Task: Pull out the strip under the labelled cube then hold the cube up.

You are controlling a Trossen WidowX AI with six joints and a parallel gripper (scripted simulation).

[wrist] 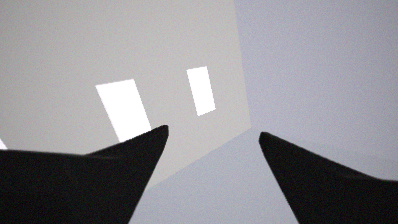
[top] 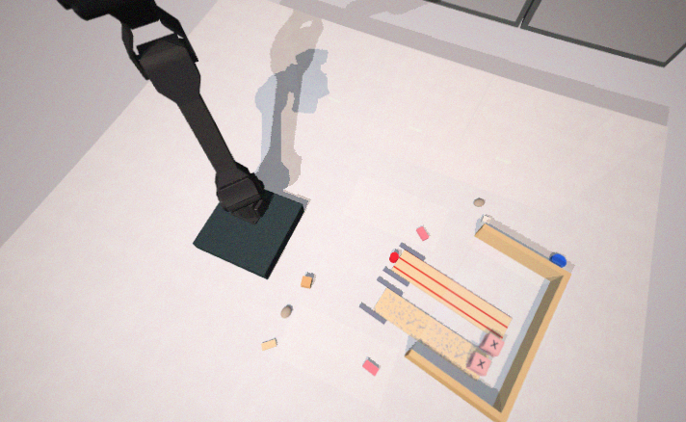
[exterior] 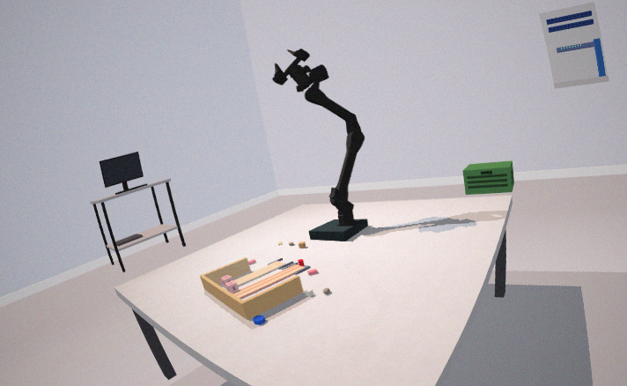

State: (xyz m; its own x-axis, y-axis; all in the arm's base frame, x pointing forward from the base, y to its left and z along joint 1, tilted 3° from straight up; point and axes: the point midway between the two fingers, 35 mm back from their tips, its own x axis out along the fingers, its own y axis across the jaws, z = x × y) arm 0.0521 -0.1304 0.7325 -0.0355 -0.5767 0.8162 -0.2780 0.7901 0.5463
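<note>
Right now the orange cube is 790 mm below my gripper tip, 180 mm ahead of it and 70 mm to the left of it. Round my gripper tip: blue disc: 790 mm below, 650 mm ahead, 350 mm to the left.
</note>
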